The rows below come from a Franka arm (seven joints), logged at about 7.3 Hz.
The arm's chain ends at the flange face. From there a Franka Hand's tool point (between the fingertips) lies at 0.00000 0.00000 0.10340 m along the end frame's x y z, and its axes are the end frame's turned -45 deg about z.
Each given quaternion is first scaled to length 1.
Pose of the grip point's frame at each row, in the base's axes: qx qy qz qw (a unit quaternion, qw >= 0); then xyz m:
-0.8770 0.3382 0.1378 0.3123 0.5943 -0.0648 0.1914
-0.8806 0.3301 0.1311 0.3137 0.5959 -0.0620 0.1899
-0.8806 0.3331 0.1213 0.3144 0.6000 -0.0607 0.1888
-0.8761 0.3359 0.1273 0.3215 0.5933 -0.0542 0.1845
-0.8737 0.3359 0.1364 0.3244 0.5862 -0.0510 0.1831
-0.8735 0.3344 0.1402 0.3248 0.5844 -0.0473 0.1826
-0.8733 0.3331 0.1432 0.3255 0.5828 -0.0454 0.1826
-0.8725 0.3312 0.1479 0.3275 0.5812 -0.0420 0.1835
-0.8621 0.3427 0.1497 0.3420 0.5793 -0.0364 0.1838
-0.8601 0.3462 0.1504 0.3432 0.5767 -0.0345 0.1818
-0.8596 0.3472 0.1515 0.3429 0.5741 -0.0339 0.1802
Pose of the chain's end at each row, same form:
-0.6808 0.6481 0.2468 0.2358 0.5974 -0.1311 0.2707
-0.6872 0.6420 0.2412 0.2396 0.5984 -0.1281 0.2694
-0.6861 0.6447 0.2324 0.2441 0.6004 -0.1263 0.2687
-0.6809 0.6456 0.2406 0.2483 0.5940 -0.1213 0.2632
-0.6786 0.6447 0.2502 0.2475 0.5883 -0.1191 0.2609
-0.6790 0.6432 0.2538 0.2464 0.5873 -0.1157 0.2601
-0.6793 0.6419 0.2569 0.2459 0.5862 -0.1140 0.2599
-0.6793 0.6399 0.2620 0.2460 0.5855 -0.1112 0.2602
-0.6653 0.6465 0.2692 0.2587 0.5818 -0.1080 0.2584
-0.6621 0.6490 0.2703 0.2595 0.5789 -0.1063 0.2562
-0.6613 0.6497 0.2712 0.2588 0.5764 -0.1057 0.2545

